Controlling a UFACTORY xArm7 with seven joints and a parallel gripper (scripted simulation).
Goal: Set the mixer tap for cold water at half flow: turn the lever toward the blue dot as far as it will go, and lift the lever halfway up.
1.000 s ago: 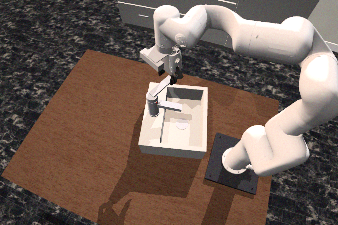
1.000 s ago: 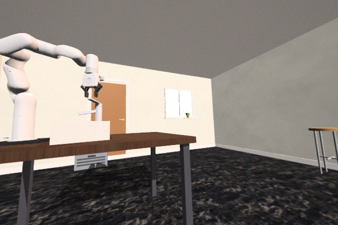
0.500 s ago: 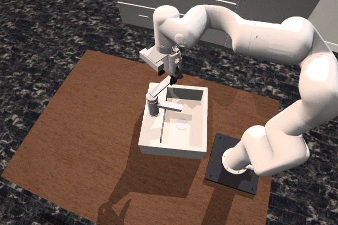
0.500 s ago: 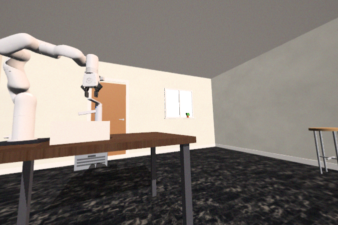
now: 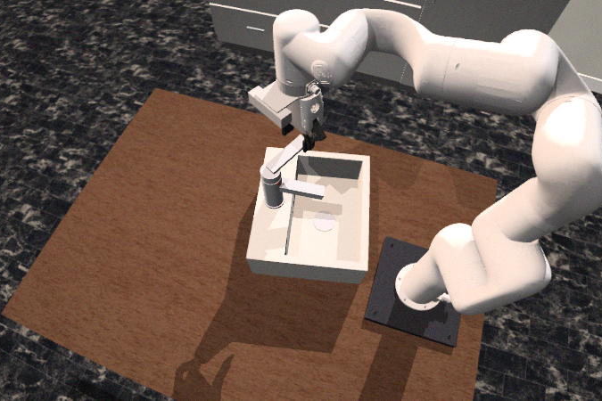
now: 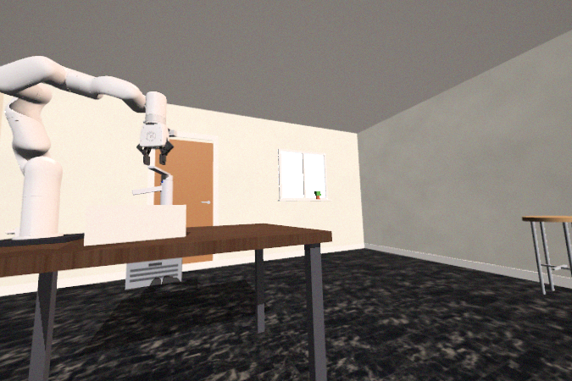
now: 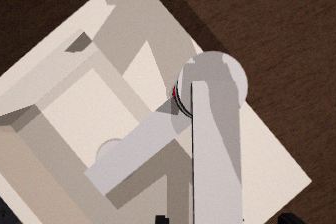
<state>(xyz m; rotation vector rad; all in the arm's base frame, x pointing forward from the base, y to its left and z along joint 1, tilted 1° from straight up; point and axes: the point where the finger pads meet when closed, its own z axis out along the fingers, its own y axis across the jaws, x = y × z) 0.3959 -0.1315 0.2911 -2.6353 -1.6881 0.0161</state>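
The lever is 4 cm below my hand, 3 cm to the left of it and 1 cm ahead of it. The rest, counted from my hand: white sink (28 cm below, 8 cm behind, 5 cm to the left); mixer tap (8 cm below, 5 cm to the left, 2 cm ahead).
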